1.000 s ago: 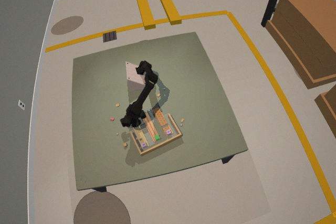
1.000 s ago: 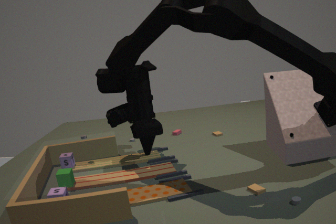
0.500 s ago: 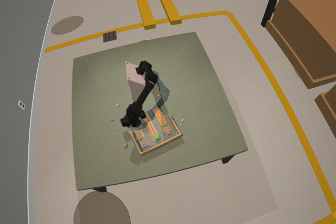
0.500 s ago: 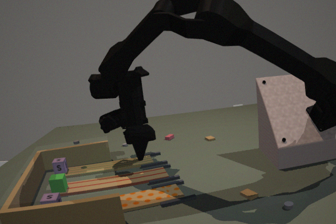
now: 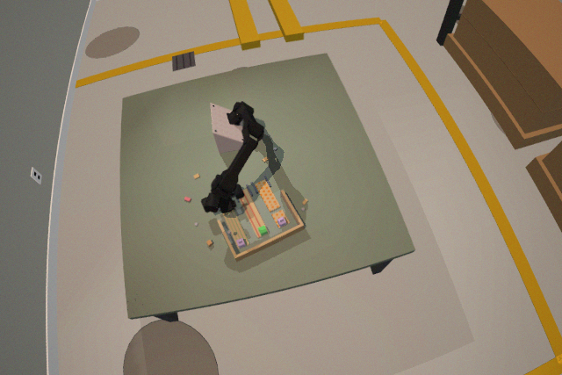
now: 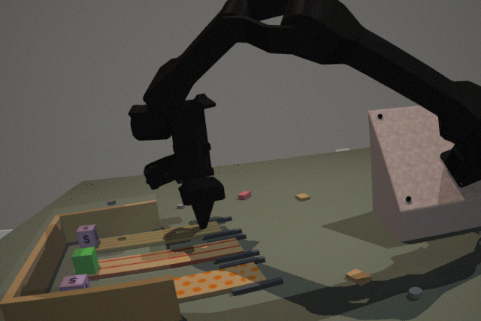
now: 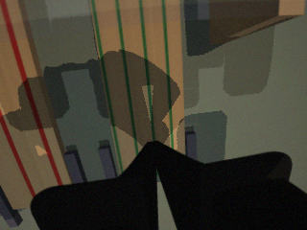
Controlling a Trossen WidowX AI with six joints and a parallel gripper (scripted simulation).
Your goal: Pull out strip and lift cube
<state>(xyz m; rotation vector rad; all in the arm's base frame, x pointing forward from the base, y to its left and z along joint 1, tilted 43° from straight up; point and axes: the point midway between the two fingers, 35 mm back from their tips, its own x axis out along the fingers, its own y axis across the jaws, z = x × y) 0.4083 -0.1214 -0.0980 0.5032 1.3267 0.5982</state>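
The pink block lies 170 mm to the right of my gripper tip and 90 mm behind it.
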